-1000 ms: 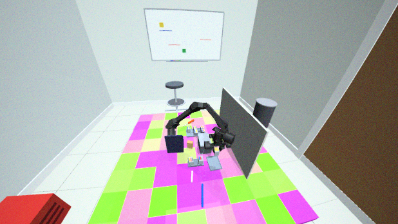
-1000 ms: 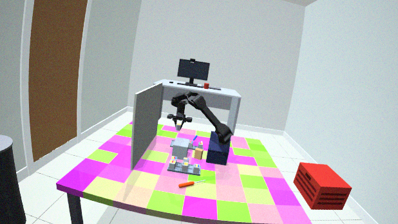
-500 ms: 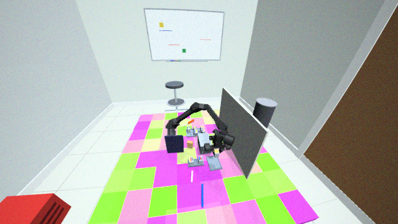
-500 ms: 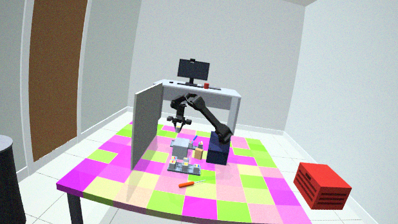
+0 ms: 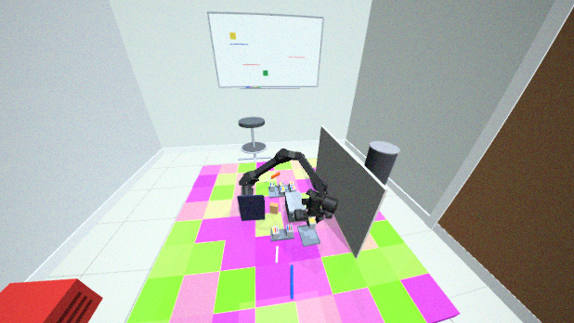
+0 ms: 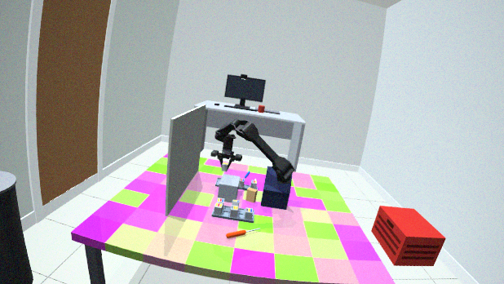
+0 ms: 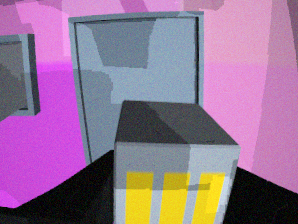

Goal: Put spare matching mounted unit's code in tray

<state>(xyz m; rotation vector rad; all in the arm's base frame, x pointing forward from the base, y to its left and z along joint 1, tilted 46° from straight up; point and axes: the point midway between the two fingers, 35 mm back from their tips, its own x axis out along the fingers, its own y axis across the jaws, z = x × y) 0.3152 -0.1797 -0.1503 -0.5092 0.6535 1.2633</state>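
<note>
Now: the flat grey tray 1 cm behind my gripper tip, 1 cm to the left of it and 9 cm below it. Round my gripper tip: mounted unit 3 cm behind, 20 cm to the left, 4 cm below; spare 2 cm above; small rack 15 cm behind, 4 cm to the left, 9 cm below.
</note>
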